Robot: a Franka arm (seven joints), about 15 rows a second.
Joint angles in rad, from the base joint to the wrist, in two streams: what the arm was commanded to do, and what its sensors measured. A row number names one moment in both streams.
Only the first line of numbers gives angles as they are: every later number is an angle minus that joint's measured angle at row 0.
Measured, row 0: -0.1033 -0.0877 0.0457 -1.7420 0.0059 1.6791 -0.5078
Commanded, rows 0 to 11: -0.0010 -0.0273 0.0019 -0.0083 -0.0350 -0.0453 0.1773; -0.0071 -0.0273 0.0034 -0.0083 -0.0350 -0.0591 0.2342; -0.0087 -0.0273 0.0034 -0.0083 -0.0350 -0.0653 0.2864; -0.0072 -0.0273 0.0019 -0.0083 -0.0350 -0.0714 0.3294; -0.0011 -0.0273 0.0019 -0.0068 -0.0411 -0.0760 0.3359; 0.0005 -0.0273 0.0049 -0.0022 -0.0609 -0.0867 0.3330; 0.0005 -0.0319 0.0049 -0.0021 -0.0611 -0.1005 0.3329; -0.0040 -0.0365 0.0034 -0.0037 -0.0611 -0.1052 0.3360; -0.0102 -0.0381 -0.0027 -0.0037 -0.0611 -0.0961 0.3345; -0.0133 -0.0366 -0.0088 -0.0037 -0.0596 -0.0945 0.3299; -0.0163 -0.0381 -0.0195 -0.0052 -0.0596 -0.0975 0.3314; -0.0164 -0.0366 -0.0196 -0.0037 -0.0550 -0.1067 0.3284
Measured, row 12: -0.0062 -0.0209 -0.0183 0.0001 -0.0426 -0.0803 0.3192
